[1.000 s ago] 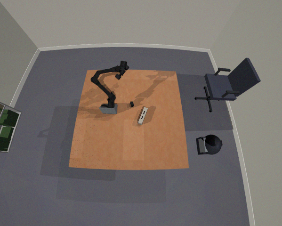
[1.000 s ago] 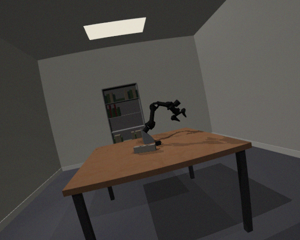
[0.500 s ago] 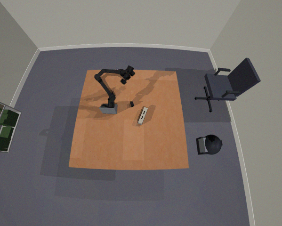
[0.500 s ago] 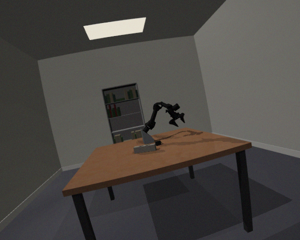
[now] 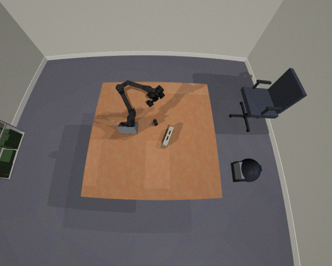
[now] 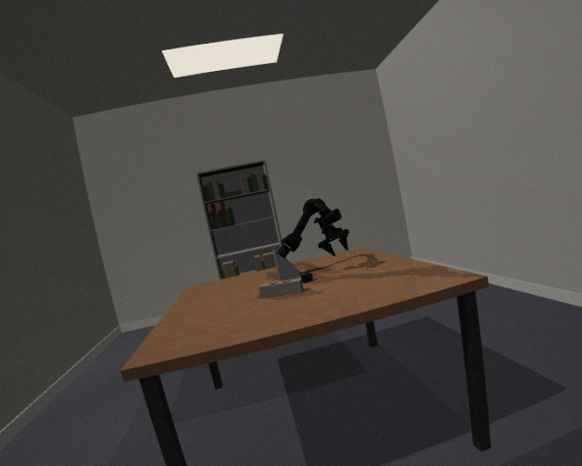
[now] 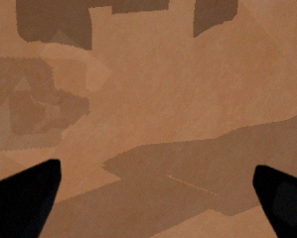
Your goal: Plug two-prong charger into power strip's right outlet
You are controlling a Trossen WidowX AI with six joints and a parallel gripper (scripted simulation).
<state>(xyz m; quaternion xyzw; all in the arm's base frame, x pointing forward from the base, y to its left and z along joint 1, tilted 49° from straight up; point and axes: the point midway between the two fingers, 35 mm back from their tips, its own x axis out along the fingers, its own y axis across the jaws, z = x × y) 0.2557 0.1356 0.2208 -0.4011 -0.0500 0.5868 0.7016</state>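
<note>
Now: gripper tip 18 cm to the left of the two-prong charger, 9 cm above it and 4 cm past it.
</note>
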